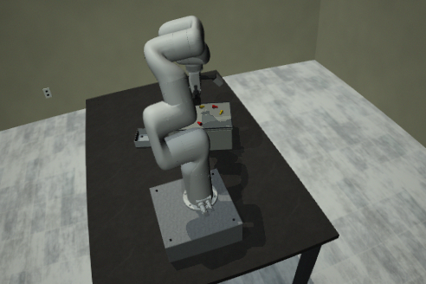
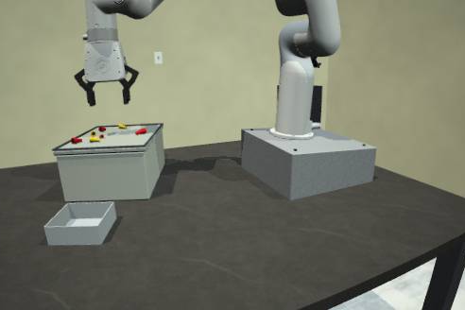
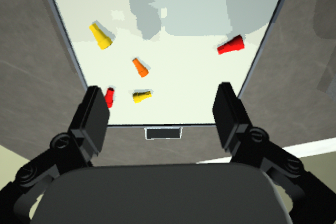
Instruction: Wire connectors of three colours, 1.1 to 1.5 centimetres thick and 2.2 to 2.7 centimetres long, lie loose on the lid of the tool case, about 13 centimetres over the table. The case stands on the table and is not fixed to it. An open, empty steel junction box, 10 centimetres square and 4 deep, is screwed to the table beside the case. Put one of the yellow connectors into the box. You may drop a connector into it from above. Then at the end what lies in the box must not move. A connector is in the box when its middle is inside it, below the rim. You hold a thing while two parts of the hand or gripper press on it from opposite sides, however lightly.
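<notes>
My hand is 90 mm above the orange connector, 30 mm short of it and 20 mm to the right of it. From my hand the other things lie so: grey tool case 130 mm below, 10 mm behind.
</notes>
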